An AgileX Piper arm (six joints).
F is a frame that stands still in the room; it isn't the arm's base.
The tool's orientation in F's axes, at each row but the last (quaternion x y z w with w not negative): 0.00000, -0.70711, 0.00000, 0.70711; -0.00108, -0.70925, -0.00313, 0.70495; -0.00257, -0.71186, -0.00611, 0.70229; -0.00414, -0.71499, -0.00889, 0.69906; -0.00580, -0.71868, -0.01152, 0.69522; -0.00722, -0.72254, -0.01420, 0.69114; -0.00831, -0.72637, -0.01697, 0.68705; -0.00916, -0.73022, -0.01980, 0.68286
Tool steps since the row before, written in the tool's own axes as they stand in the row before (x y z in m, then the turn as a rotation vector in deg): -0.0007, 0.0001, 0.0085, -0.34, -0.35, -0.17; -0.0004, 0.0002, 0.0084, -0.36, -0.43, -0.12; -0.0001, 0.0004, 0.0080, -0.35, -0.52, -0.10; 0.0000, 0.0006, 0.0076, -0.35, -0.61, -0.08; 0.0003, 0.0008, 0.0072, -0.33, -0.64, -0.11; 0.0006, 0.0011, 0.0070, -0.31, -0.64, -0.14; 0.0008, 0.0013, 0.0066, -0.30, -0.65, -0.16; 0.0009, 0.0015, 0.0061, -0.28, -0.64, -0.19
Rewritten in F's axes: -0.0085, 0.0001, -0.0007, 0.17, -0.35, -0.34; -0.0084, 0.0003, -0.0005, 0.12, -0.43, -0.36; -0.0080, 0.0005, -0.0002, 0.10, -0.52, -0.35; -0.0076, 0.0007, -0.0002, 0.08, -0.61, -0.35; -0.0072, 0.0010, 0.0001, 0.11, -0.64, -0.33; -0.0070, 0.0013, 0.0003, 0.13, -0.64, -0.31; -0.0066, 0.0015, 0.0005, 0.15, -0.65, -0.30; -0.0061, 0.0017, 0.0005, 0.18, -0.64, -0.28
